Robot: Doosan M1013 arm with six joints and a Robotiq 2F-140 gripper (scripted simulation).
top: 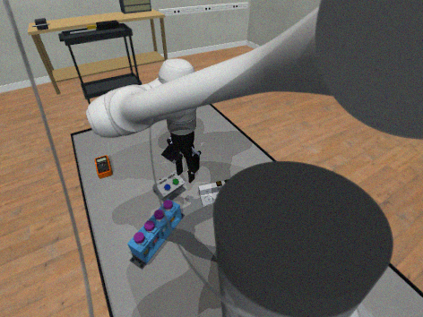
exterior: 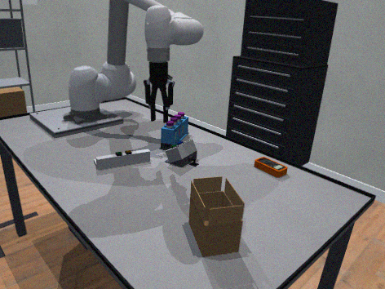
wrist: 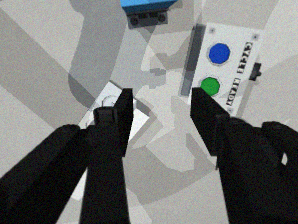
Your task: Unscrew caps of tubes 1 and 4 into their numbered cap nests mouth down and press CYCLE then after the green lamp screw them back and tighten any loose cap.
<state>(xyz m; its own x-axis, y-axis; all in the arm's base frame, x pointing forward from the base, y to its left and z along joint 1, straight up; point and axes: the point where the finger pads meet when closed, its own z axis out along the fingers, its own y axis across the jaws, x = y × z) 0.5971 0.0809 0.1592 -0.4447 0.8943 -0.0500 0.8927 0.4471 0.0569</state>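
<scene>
The purple cap is 23 cm to the left of my hand, 14 cm behind it and 8 cm below it. From my hand the other things lie so: grey key housing: 14 cm below, 9 cm ahead, 4 cm to the left; then green ready key: 12 cm below, 8 cm ahead, 2 cm to the left; then blue cycle key: 12 cm below, 6 cm to the left, 6 cm ahead.
</scene>
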